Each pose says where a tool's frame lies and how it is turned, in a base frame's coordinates. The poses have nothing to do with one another.
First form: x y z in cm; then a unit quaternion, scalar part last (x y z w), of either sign.
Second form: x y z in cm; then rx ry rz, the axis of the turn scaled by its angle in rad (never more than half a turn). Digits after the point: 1 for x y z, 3 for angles.
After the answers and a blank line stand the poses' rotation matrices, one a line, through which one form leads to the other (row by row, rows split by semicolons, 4 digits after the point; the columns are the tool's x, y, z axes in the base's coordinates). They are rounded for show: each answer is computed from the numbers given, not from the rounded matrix.
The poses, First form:
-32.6 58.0 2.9 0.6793 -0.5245 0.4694 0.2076
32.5 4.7 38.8 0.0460 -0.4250 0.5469 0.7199
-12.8 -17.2 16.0 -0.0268 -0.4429 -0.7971 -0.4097
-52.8 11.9 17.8 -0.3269 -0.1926 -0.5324 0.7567
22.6 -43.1 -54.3 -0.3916 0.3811 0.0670 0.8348
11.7 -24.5 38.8 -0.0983 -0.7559 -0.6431 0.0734
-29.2 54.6 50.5 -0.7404 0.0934 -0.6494 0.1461
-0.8 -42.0 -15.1 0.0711 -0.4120 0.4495 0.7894
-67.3 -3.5 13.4 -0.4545 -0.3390 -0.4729 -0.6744
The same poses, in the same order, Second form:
-32.6 58.0 2.9 1.891 -1.460 1.307
32.5 4.7 38.8 0.102 -0.939 1.209
-12.8 -17.2 16.0 0.067 1.115 2.007
-52.8 11.9 17.8 -0.713 -0.420 -1.161
22.6 -43.1 -54.3 -0.829 0.807 0.142
11.7 -24.5 38.8 -0.295 -2.270 -1.931
-29.2 54.6 50.5 -2.132 0.269 -1.870
-0.8 -42.0 -15.1 0.153 -0.887 0.968
-67.3 -3.5 13.4 1.023 0.763 1.064

0.0091 -0.9075 0.4200; -0.5177 -0.3636 -0.7745; 0.8555 -0.2104 -0.4731
0.0406 -0.8264 -0.5615; 0.7483 0.3976 -0.5310; 0.6622 -0.3986 0.6346
-0.6629 -0.6293 0.4056; 0.6768 -0.2720 0.6840; -0.3202 0.7280 0.6063
0.3589 0.9317 0.0566; -0.6798 0.2194 0.6998; 0.6396 -0.2896 0.7121
0.7005 -0.4104 0.5838; -0.1866 0.6843 0.7049; -0.6888 -0.6028 0.4028
-0.9699 0.2430 0.0155; 0.0542 0.1535 0.9867; 0.2374 0.9578 -0.1621
0.1391 0.0514 0.9889; -0.3281 -0.9399 0.0950; 0.9344 -0.3377 -0.1139
0.2564 -0.7683 -0.5865; 0.6511 0.5858 -0.4826; 0.7144 -0.2581 0.6504
0.3228 -0.3297 0.8872; 0.9461 0.1395 -0.2924; -0.0274 0.9337 0.3570

